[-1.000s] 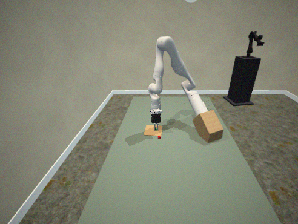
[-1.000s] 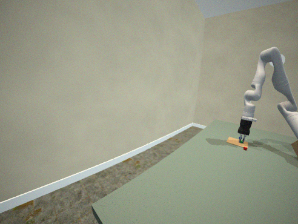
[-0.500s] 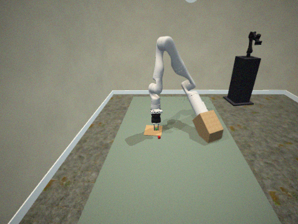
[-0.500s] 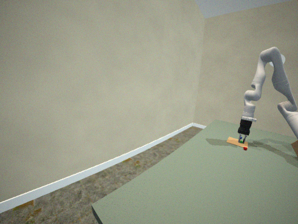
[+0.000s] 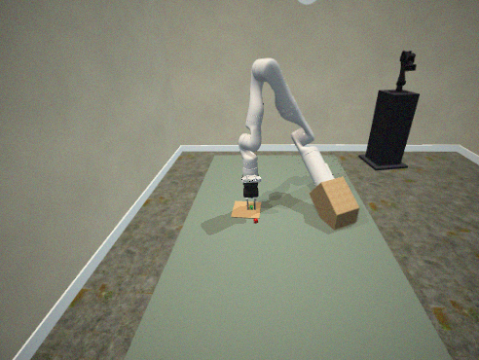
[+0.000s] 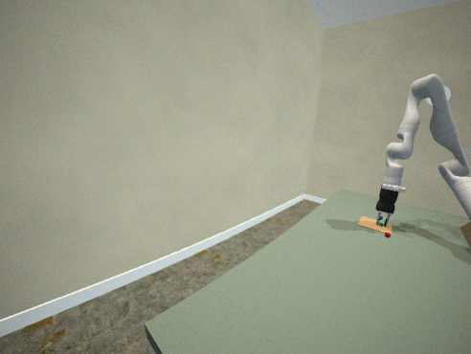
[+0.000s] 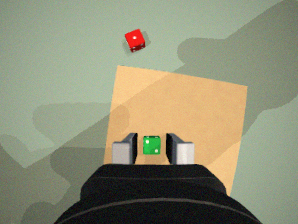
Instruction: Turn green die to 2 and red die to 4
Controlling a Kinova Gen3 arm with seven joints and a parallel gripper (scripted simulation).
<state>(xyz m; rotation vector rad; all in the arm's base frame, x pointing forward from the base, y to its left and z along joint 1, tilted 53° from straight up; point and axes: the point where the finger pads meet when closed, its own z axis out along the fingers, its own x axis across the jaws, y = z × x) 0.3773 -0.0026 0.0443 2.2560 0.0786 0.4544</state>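
Right now my hand is 1 cm above the green die. From my hand the other things lie so: red die: 11 cm to the left, 2 cm below, 1 cm behind; tan mat: 2 cm below, 2 cm ahead; blue die: 11 cm to the right, 2 cm below, 2 cm behind.
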